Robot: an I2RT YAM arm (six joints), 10 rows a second.
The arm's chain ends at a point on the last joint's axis. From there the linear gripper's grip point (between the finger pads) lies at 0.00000 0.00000 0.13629 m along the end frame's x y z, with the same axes.
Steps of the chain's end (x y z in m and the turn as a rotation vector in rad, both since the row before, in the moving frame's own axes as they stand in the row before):
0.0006, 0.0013, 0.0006, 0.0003, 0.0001, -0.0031
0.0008, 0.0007, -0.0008, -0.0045, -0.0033, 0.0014
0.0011, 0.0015, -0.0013, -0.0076, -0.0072, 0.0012
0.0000, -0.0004, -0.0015, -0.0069, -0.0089, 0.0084
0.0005, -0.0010, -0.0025, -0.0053, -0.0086, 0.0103
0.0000, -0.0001, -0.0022, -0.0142, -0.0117, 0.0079
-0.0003, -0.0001, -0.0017, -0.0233, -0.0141, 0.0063
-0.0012, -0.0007, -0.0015, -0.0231, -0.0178, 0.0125
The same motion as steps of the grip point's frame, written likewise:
0.0006, 0.0013, 0.0006, 0.0003, 0.0001, -0.0031
0.0003, 0.0013, -0.0008, -0.0045, -0.0033, 0.0014
0.0001, 0.0025, -0.0013, -0.0076, -0.0072, 0.0012
-0.0012, 0.0005, -0.0015, -0.0069, -0.0089, 0.0084
-0.0007, -0.0003, -0.0025, -0.0053, -0.0086, 0.0103
-0.0016, 0.0018, -0.0022, -0.0142, -0.0117, 0.0079
-0.0022, 0.0031, -0.0018, -0.0233, -0.0141, 0.0063
-0.0036, 0.0024, -0.0016, -0.0231, -0.0178, 0.0125

